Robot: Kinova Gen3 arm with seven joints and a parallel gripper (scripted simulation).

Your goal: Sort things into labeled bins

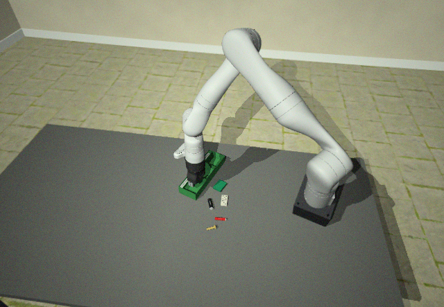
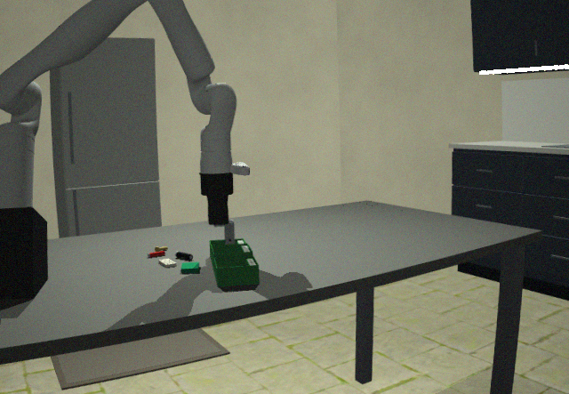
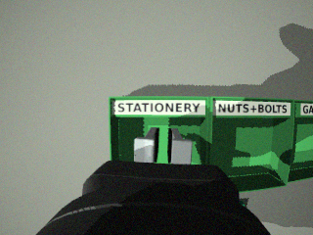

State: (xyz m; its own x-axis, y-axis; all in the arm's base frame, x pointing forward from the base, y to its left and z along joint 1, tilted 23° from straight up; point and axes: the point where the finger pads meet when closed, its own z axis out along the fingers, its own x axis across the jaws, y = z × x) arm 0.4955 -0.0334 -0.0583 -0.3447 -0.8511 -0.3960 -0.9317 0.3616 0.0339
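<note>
The white domino-like tile lies 14 cm behind my hand, 4 cm to the left of it and 4 cm below it. Also, from my hand: green block (11 cm behind, 4 cm below, 3 cm to the right); then green three-compartment bin (7 cm to the right, 3 cm behind, 2 cm below); then black battery (9 cm behind, 7 cm to the left, 4 cm below).
</note>
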